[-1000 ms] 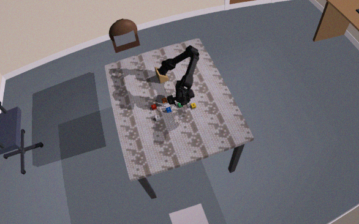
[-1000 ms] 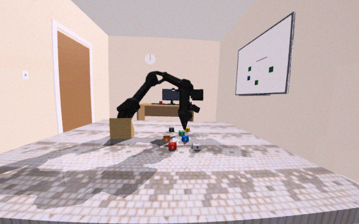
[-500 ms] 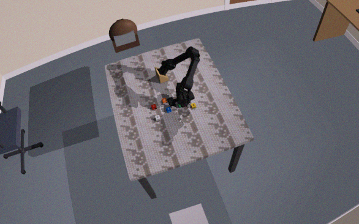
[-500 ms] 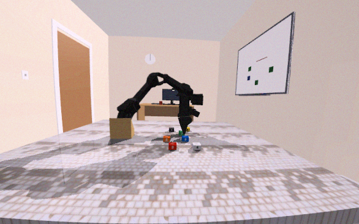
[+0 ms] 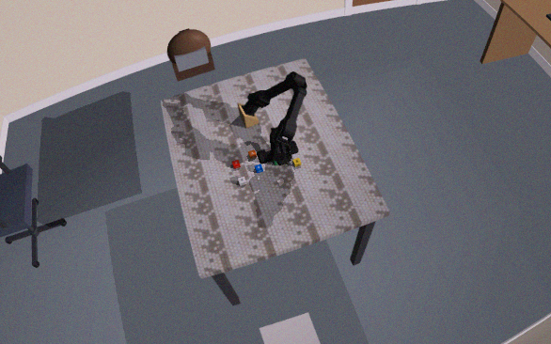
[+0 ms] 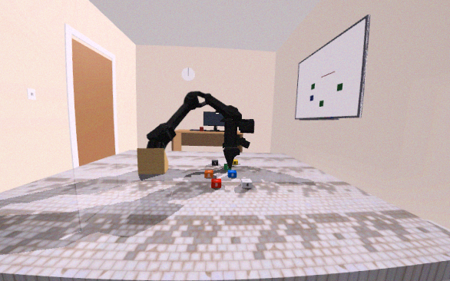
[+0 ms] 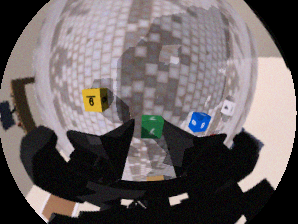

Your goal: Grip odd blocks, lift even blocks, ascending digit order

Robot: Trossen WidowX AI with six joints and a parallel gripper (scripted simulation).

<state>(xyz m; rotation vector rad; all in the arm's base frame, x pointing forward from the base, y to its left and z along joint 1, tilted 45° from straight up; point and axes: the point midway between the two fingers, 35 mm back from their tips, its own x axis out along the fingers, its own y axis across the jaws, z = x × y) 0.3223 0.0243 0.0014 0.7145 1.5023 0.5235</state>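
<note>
My gripper tip is now 100 mm to the left of the blue block and 10 mm past it. The rest, counted from my gripper tip: yellow block: 80 mm to the left, 40 mm ahead; then black block: 70 mm to the left, 60 mm behind; then green block: 10 mm behind.
</note>
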